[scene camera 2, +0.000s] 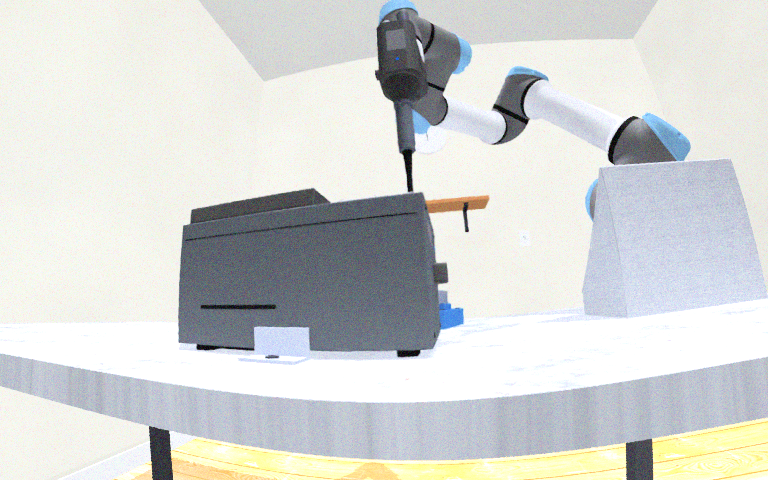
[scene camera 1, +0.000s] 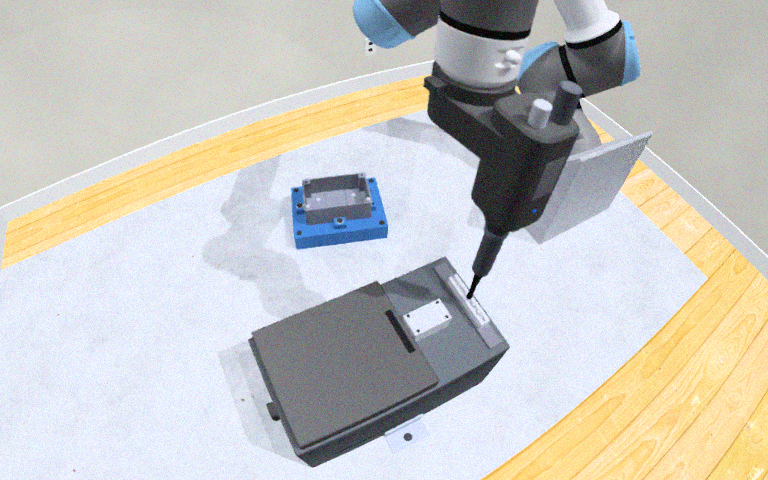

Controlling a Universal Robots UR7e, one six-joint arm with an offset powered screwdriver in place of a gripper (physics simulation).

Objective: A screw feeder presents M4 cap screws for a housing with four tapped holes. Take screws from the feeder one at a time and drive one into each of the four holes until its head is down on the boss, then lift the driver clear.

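The screw feeder [scene camera 1: 339, 362] [scene camera 2: 305, 283] is a large dark grey box. Its pale screw rail [scene camera 1: 479, 315] lies along the right end of its top, with small light shapes in it. My screwdriver [scene camera 1: 469, 297] [scene camera 2: 410, 189] points down with its bit tip at the rail, about midway along. In scene camera 2 the tip's end is hidden by the feeder's top edge. I cannot tell whether a screw is on the bit. The grey open housing [scene camera 1: 338, 212] sits in a blue fixture [scene camera 1: 339, 233] [scene camera 2: 451, 318] behind the feeder. Its corner bosses are too small to read clearly.
A white block [scene camera 1: 427, 318] with small holes stands on the feeder top, beside the raised dark cover. A small pale bracket [scene camera 1: 398, 442] [scene camera 2: 281, 340] is at the feeder's side. The grey robot pedestal [scene camera 1: 600, 189] [scene camera 2: 679, 237] stands at the right. An orange board [scene camera 2: 461, 203] shows behind the feeder.
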